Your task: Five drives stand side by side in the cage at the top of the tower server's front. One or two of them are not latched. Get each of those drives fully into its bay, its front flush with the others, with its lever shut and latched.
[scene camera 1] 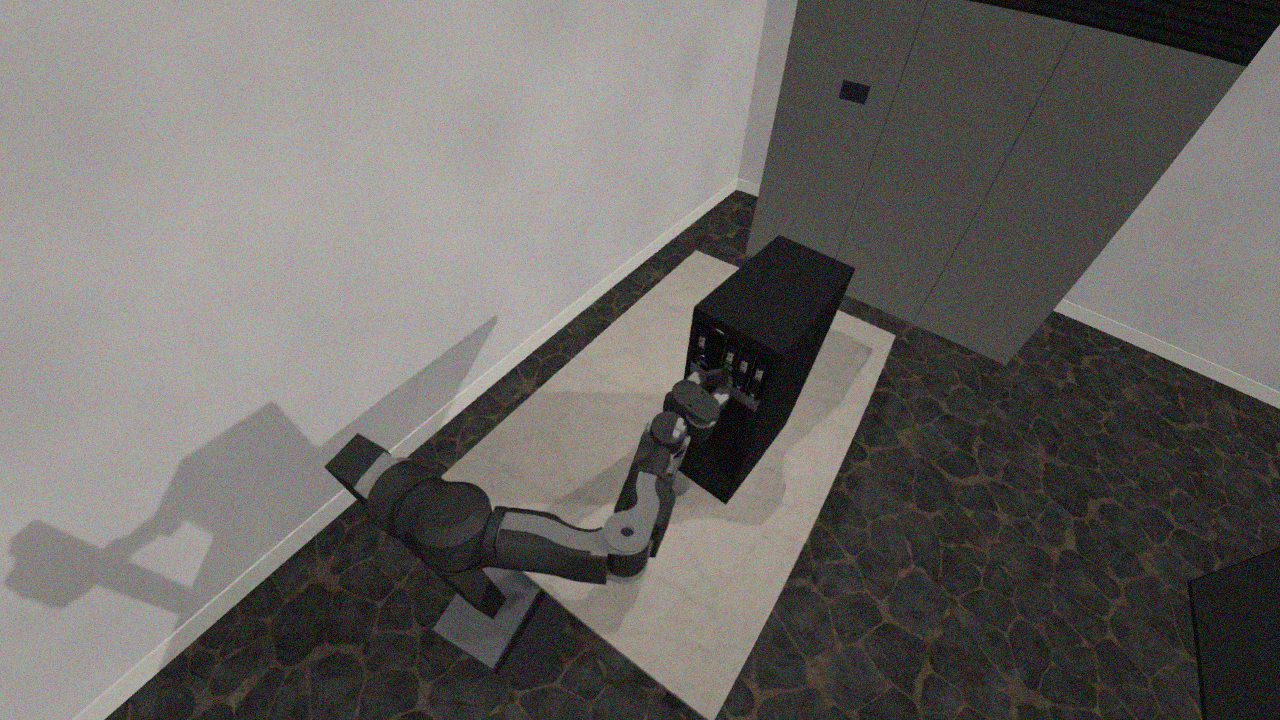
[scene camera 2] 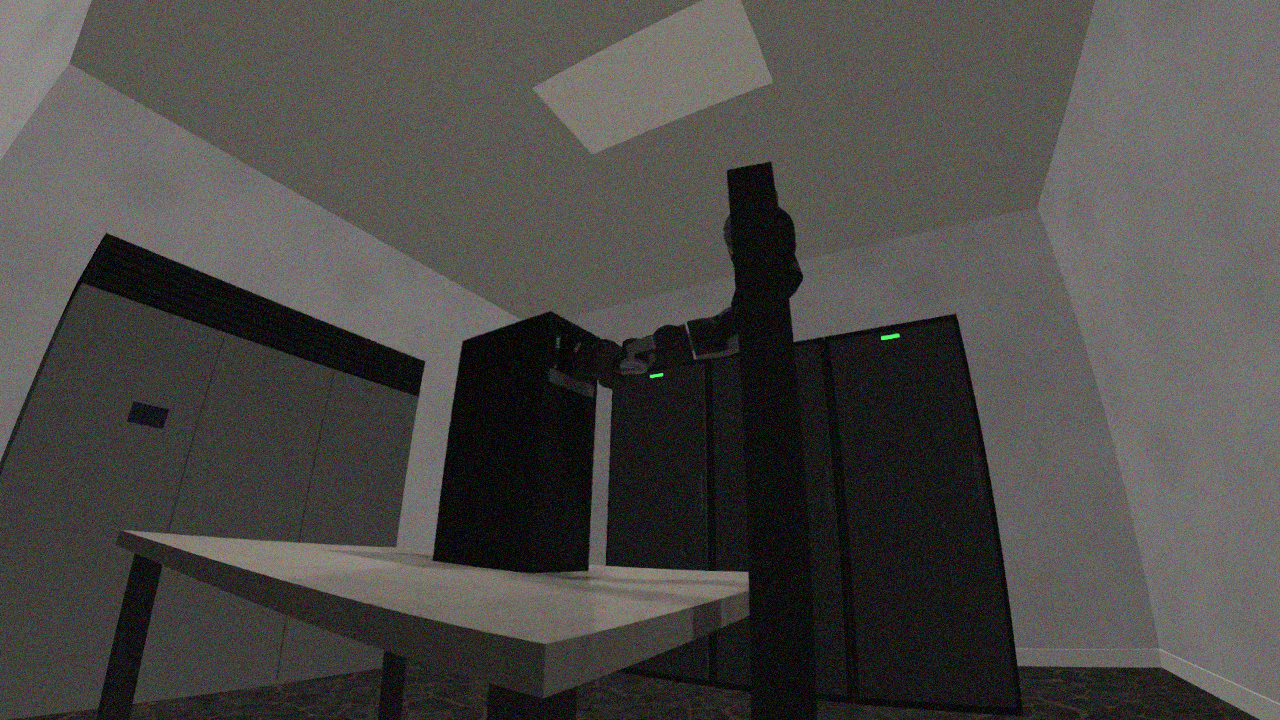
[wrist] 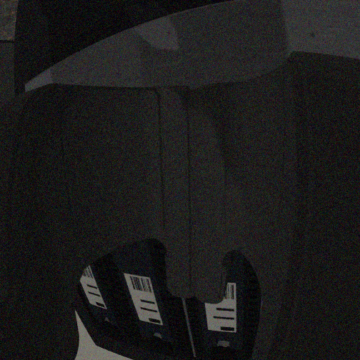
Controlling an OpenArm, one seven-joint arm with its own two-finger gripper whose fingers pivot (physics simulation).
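The black tower server (scene camera 1: 775, 291) (scene camera 2: 496, 447) stands upright with the drive cage at its front top. In scene camera 1, the leftmost drive (scene camera 1: 701, 343) and the rightmost drive (scene camera 1: 759, 374) show pale labels, with others between. My gripper (scene camera 1: 723, 377) (wrist: 205, 196) is shut and empty, its tips in front of the cage. In the wrist view, a labelled drive (wrist: 143, 300) shows left of the fingertips and another drive (wrist: 221, 317) is partly covered by them on the right. A third label shows farther left. Contact, lever positions and how far each drive sits in are too dark or hidden to tell.
The tower stands on a pale table (scene camera 1: 572, 429) (scene camera 2: 447, 595). The arm's base post (scene camera 2: 776, 501) stands at the table's end. A wall runs along the left in scene camera 1. Grey cabinets (scene camera 1: 966, 161) stand behind the tower, and dark racks (scene camera 2: 913, 501) show in scene camera 2.
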